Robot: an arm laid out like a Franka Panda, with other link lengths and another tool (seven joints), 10 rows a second.
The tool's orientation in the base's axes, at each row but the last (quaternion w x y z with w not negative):
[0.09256 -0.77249 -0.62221 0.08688]
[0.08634 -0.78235 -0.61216 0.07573]
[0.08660 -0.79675 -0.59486 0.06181]
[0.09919 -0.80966 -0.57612 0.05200]
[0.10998 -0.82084 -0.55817 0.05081]
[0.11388 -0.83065 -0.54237 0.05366]
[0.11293 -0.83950 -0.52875 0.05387]
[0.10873 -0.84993 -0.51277 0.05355]
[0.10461 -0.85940 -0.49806 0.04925]
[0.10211 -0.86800 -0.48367 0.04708]
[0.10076 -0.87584 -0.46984 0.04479]
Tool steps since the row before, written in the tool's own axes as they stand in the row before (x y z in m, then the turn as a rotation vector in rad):
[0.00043 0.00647 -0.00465 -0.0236 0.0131 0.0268]
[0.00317 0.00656 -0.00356 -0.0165 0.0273 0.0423]
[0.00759 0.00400 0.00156 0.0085 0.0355 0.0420]
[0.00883 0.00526 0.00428 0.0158 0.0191 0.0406]
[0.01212 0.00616 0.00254 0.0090 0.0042 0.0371]
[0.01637 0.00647 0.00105 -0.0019 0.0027 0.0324]
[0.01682 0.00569 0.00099 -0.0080 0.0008 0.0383]
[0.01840 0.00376 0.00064 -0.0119 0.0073 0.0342]
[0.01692 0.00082 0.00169 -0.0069 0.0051 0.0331]
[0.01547 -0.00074 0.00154 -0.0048 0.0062 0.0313]
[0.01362 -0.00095 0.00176 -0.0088 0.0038 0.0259]
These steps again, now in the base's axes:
[0.00737 -0.00109 0.00287 0.0007 -0.0249 -0.0288]
[0.00775 0.00138 0.00193 0.0124 -0.0207 -0.0472]
[0.00559 0.00627 -0.00234 0.0272 0.0010 -0.0485]
[0.00692 0.00709 -0.00507 0.0148 0.0129 -0.0433]
[0.00956 0.00938 -0.00345 -0.0005 0.0115 -0.0367]
[0.01217 0.01259 -0.00205 -0.0053 0.0015 -0.0321]
[0.01209 0.01291 -0.00187 -0.0108 -0.0025 -0.0375]
[0.01172 0.01464 -0.00115 -0.0062 -0.0094 -0.0352]
[0.00882 0.01448 -0.00150 -0.0054 -0.0041 -0.0335]
[0.00727 0.01372 -0.00107 -0.0030 -0.0031 -0.0320]
[0.00647 0.01208 -0.00129 -0.0063 -0.0059 -0.0262]

